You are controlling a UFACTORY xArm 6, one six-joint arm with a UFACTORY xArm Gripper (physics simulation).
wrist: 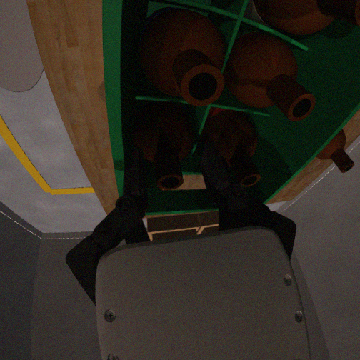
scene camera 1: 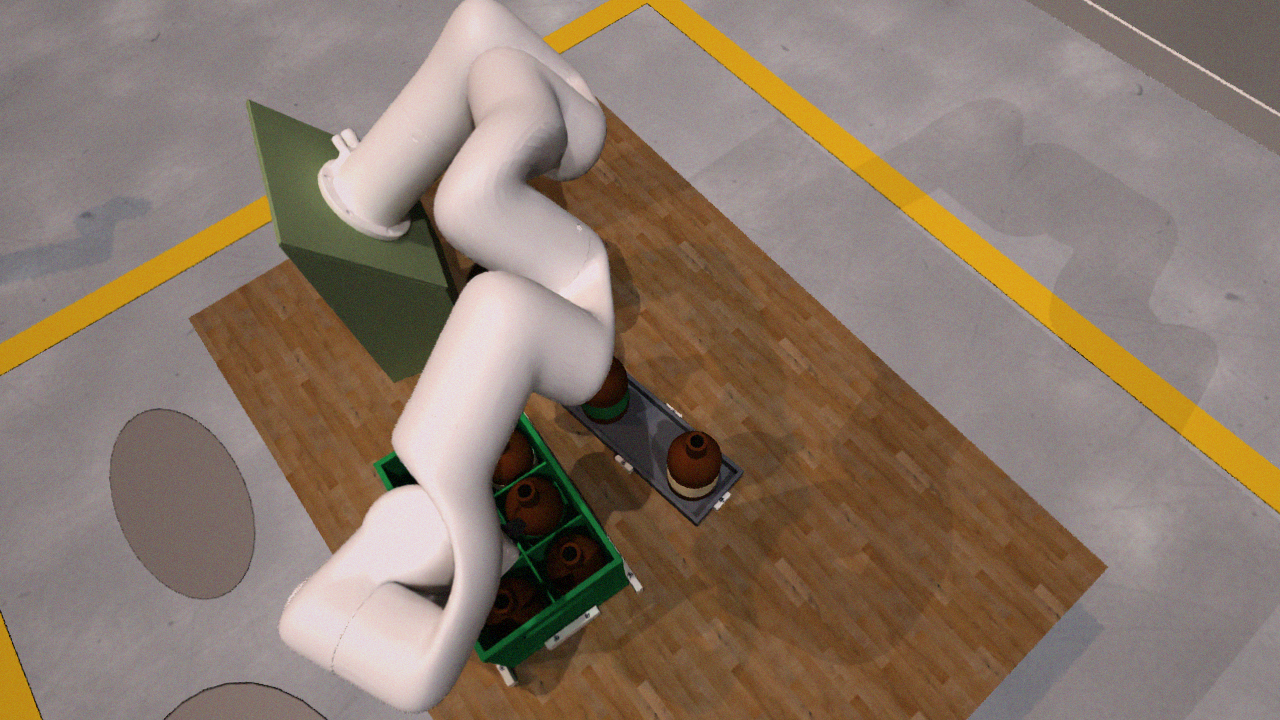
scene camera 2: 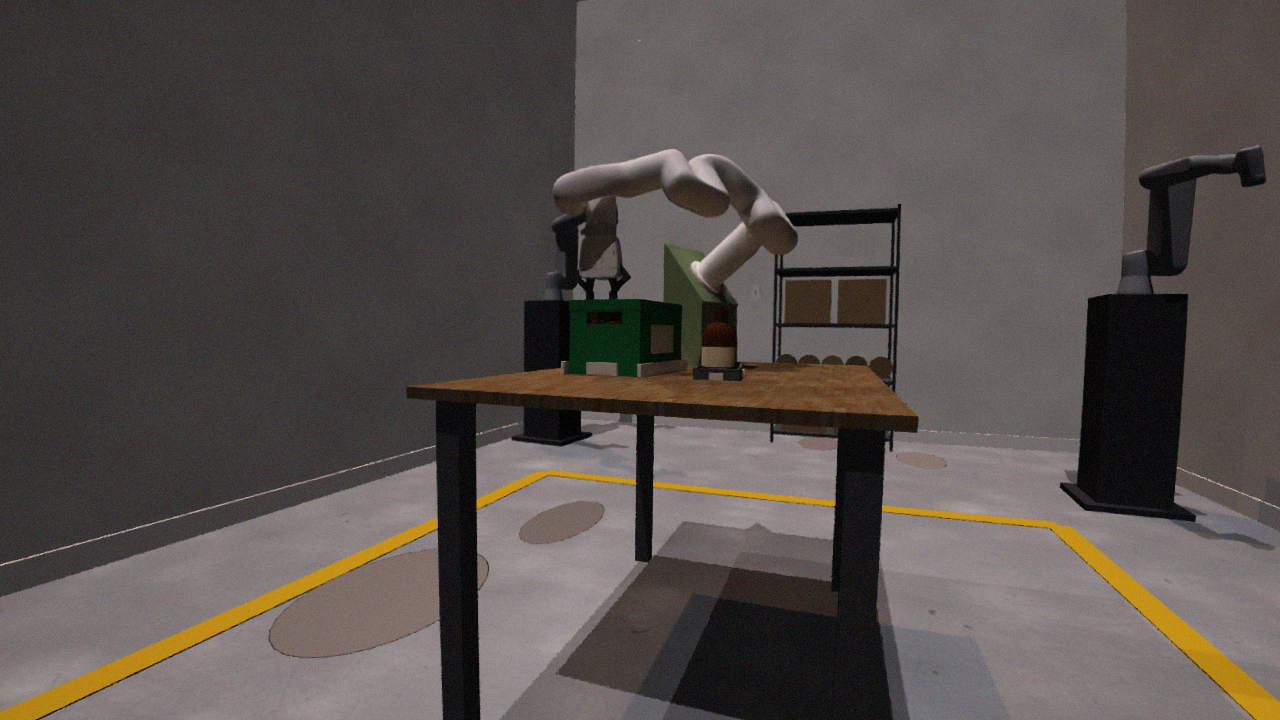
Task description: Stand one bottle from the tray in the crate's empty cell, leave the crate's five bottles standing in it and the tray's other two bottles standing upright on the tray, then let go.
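Where they show: arm's base, link origin: [scene camera 1: 363, 202] [scene camera 2: 705, 278].
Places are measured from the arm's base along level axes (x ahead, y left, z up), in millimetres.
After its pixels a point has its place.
The green crate [scene camera 1: 559, 615] @(y -62, x 555, z -155 mm) [scene camera 2: 604, 347] @(y -59, x 555, z -210 mm) [wrist: 113, 100] holds several brown bottles standing in its cells. My gripper [scene camera 2: 600, 292] @(y -109, x 479, z -115 mm) [wrist: 173, 155] points down over the crate's near end. Its fingers are apart, one on each side of the neck of a brown bottle [wrist: 164, 135], and grip nothing. A second bottle [wrist: 232, 131] stands in the neighbouring cell, close to one finger. The dark tray [scene camera 1: 646, 440] @(y 168, x 399, z -269 mm) bears an upright bottle with a cream band [scene camera 1: 693, 465] @(y 177, x 497, z -152 mm) [scene camera 2: 718, 344] @(y 202, x 517, z -197 mm) and an upright bottle with a green band [scene camera 1: 608, 394] @(y 144, x 345, z -167 mm). The arm hides part of the crate in scene camera 1.
The wooden table [scene camera 1: 850, 501] @(y 358, x 640, z -274 mm) [scene camera 2: 805, 394] @(y 417, x 718, z -274 mm) carries crate and tray side by side, with white brackets at their edges. The green arm mount [scene camera 1: 358, 304] @(y -74, x 100, z -51 mm) stands behind the crate. Thin green dividers [wrist: 240, 111] separate the cells. A dark shelf rack [scene camera 2: 836, 271] stands by the back wall.
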